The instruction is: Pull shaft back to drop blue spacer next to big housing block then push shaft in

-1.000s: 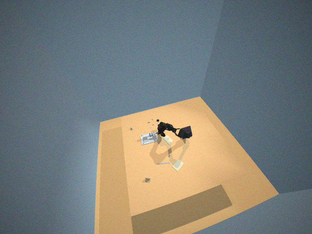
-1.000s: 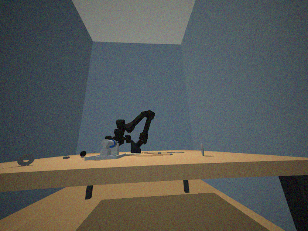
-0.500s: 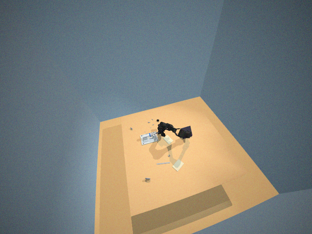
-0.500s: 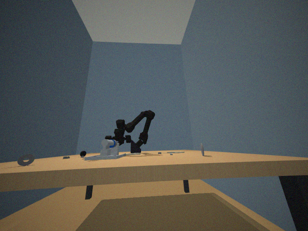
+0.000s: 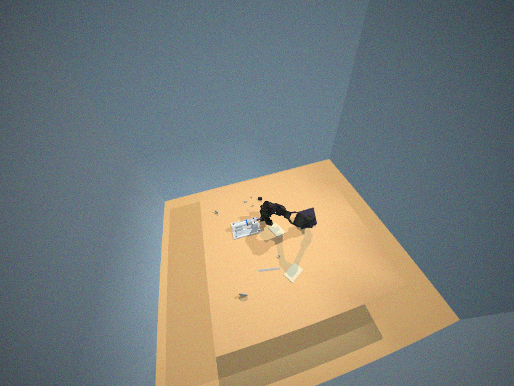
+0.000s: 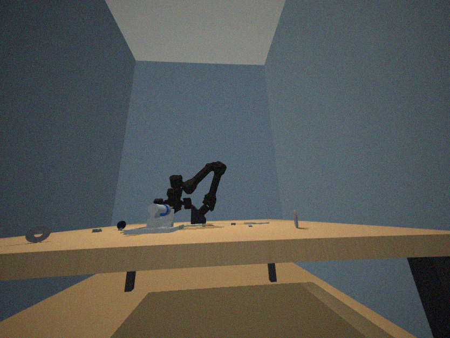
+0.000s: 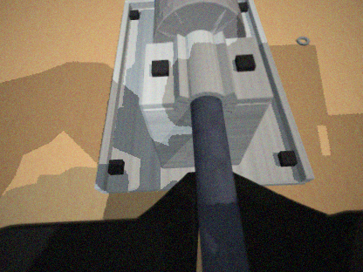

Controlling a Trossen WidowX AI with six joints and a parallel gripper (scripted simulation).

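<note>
My gripper tip is now 4 cm short of the shaft and 2 cm below it. From my gripper tip the other things lie so: blue spacer: 11 cm ahead, 2 cm above; then black knob: 25 cm to the right, 7 cm behind, 4 cm below; then baseplate: 13 cm ahead, 1 cm below.
</note>
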